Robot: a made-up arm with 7 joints. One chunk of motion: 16 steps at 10 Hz.
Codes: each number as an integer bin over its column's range. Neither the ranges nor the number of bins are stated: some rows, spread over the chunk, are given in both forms.
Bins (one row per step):
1: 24 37 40 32 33 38 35
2: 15 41 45 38 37 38 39
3: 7 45 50 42 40 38 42
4: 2 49 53 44 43 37 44
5: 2 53 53 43 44 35 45
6: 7 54 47 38 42 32 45
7: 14 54 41 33 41 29 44
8: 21 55 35 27 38 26 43
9: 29 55 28 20 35 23 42
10: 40 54 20 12 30 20 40
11: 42 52 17 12 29 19 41
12: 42 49 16 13 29 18 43
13: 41 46 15 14 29 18 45
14: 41 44 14 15 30 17 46
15: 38 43 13 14 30 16 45
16: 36 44 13 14 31 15 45
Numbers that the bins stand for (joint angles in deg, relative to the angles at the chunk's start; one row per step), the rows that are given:
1: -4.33 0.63 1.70 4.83 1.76 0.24 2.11
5: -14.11 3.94 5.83 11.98 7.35 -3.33 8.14
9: -2.11 4.35 -2.11 -2.98 2.78 -17.62 6.33
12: 3.67 3.11 -5.92 -7.54 -0.27 -23.57 6.94
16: 1.00 2.08 -6.87 -6.89 0.75 -27.14 8.14
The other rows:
2: -8.33 1.46 3.29 8.73 3.79 0.24 4.52
3: -11.89 2.29 4.87 11.33 5.32 0.24 6.33
4: -14.11 3.11 5.83 12.63 6.84 -0.95 7.54
6: -11.89 4.14 3.92 8.73 6.33 -6.90 8.14
7: -8.78 4.14 2.02 5.48 5.83 -10.48 7.54
8: -5.67 4.35 0.11 1.57 4.30 -14.05 6.94
10: 2.78 4.14 -4.65 -8.19 0.24 -21.19 5.13
11: 3.67 3.73 -5.60 -8.19 -0.27 -22.38 5.73
13: 3.22 2.49 -6.24 -6.89 -0.27 -23.57 8.14
14: 3.22 2.08 -6.56 -6.24 0.24 -24.76 8.75
15: 1.89 1.87 -6.87 -6.89 0.24 -25.95 8.14

